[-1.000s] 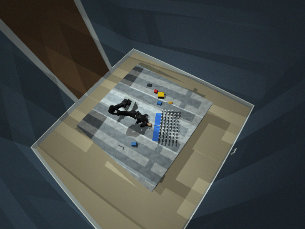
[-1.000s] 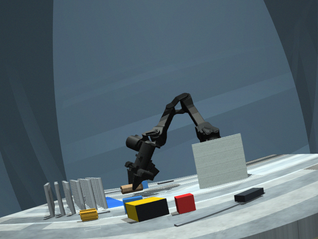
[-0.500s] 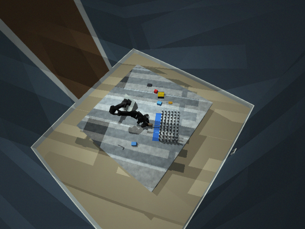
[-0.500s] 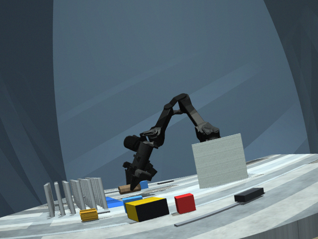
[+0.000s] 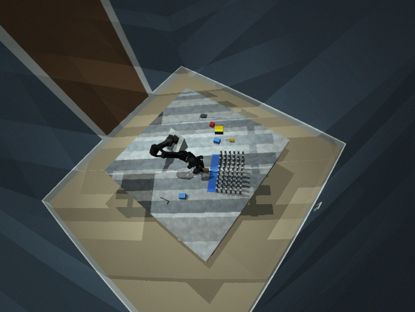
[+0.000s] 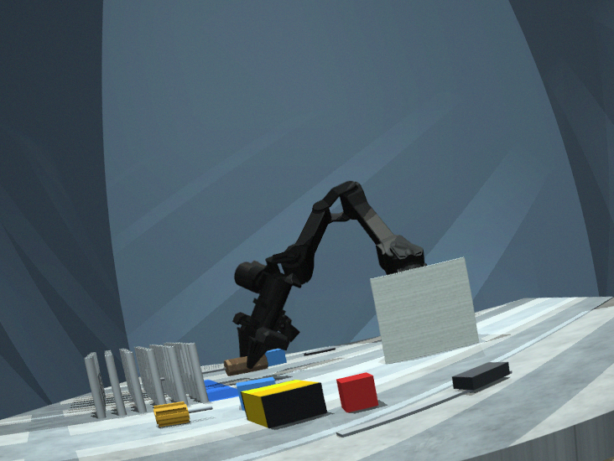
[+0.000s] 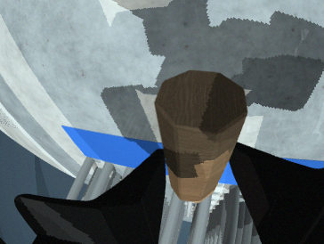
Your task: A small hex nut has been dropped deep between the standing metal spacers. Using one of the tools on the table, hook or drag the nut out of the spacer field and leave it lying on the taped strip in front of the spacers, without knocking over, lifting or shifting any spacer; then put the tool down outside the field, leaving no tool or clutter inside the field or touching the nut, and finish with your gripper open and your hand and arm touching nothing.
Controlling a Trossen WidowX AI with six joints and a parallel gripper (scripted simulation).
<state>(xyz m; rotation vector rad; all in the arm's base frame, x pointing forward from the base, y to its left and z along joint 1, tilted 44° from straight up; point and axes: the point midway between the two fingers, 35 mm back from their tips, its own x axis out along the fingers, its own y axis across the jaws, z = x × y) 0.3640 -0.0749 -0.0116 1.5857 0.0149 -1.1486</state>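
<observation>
Now: gripper tip 8 cm short of the blue taped strip, 5 cm to the right of it and 4 cm above it. Round my gripper tip: wooden-handled screwdriver 9 cm ahead, 6 cm to the left; L-shaped key 42 cm to the right, 7 cm behind, 3 cm below; orange-handled tool 40 cm to the left, 2 cm below, 2 cm behind.
</observation>
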